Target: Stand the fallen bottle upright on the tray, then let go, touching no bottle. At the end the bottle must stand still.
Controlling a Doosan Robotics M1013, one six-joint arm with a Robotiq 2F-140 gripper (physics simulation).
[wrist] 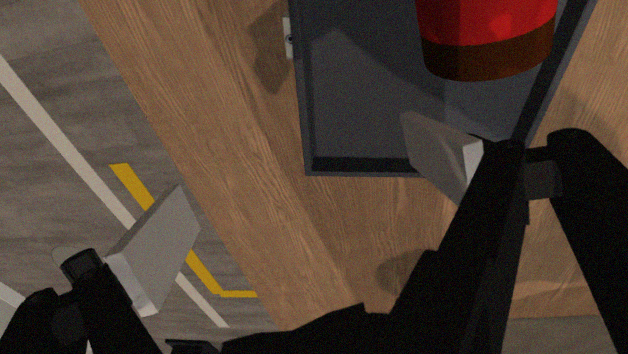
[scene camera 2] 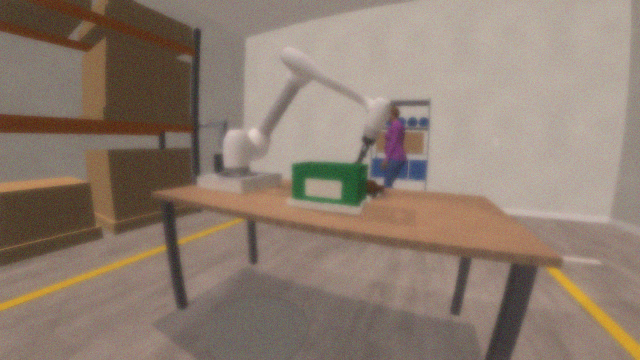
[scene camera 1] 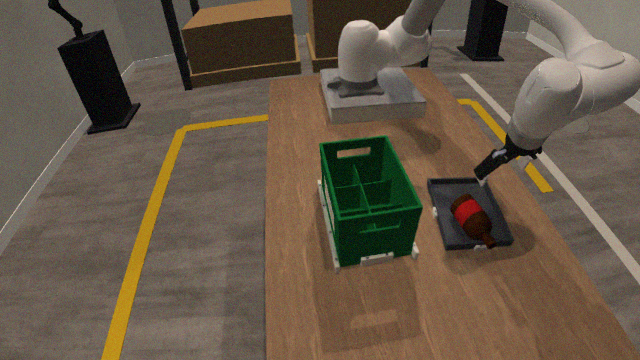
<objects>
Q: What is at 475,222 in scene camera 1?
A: A brown bottle.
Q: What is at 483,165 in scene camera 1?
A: My gripper.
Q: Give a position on a brown bottle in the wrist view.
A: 467,48
</objects>
